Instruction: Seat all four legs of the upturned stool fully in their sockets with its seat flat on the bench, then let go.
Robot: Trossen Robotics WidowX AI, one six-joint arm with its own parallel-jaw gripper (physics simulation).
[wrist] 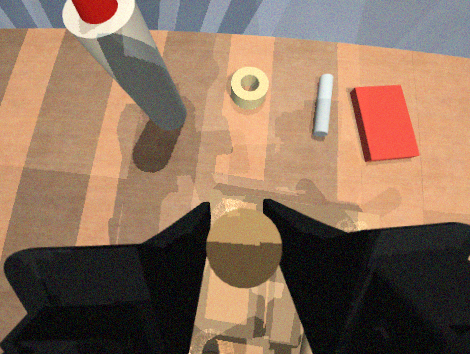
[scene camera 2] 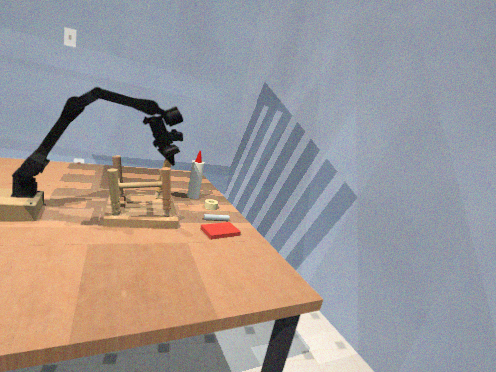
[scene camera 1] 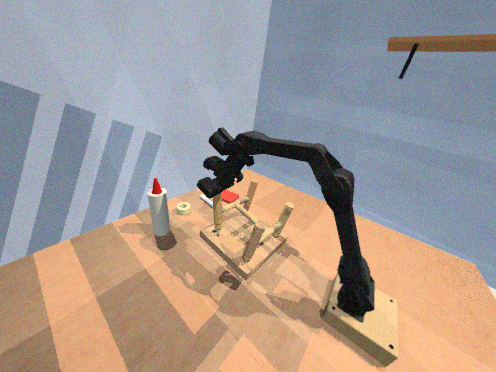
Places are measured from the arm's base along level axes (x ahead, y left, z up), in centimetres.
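Where they show: gripper, between the fingertips: (wrist: pixel 236 207) (scene camera 2: pixel 172 164); arm's base, origin of its link: (scene camera 2: pixel 23 194) (scene camera 1: pixel 351 304).
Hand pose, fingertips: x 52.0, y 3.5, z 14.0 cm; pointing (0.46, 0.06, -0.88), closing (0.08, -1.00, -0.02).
Each offset is from my fingertips to the top centre of the thing. Level surfaces: height alone.
The upturned wooden stool lies with its square seat (scene camera 1: pixel 228 248) (scene camera 2: pixel 141 221) flat on the bench @[dz -19.5 cm] (scene camera 1: pixel 136 295) (scene camera 2: pixel 154 288) (wrist: pixel 286 70). Three legs (scene camera 1: pixel 254 241) (scene camera 1: pixel 284 218) (scene camera 1: pixel 251 193) stand up from the seat, joined by rungs. My gripper (scene camera 1: pixel 215 191) (scene camera 2: pixel 169 154) (wrist: pixel 236 207) is shut on the top of the fourth leg @[dx -3.2, dy +0.1, dz +3.5 cm] (scene camera 1: pixel 218 213) (wrist: pixel 244 247), at the seat's left corner. That leg stands nearly upright with its tapered lower tip at the corner socket. I cannot tell how deep the tip sits. In the wrist view the leg's round end fills the gap between the fingers.
A white glue bottle @[dx +15.7, dy +11.9, dz +4.6 cm] (scene camera 1: pixel 159 214) (scene camera 2: pixel 195 181) (wrist: pixel 128 70) with a red cap stands left of the stool. A cream tape ring @[dx +20.3, dy -2.0, dz -16.4 cm] (scene camera 1: pixel 179 211) (scene camera 2: pixel 211 207) (wrist: pixel 236 84), a pale blue cylinder @[dx +18.0, dy -15.3, dz -17.2 cm] (scene camera 1: pixel 207 201) (scene camera 2: pixel 216 217) (wrist: pixel 323 105) and a flat red block @[dx +15.5, dy -26.4, dz -17.8 cm] (scene camera 1: pixel 229 196) (scene camera 2: pixel 221 229) (wrist: pixel 386 121) lie beyond the stool.
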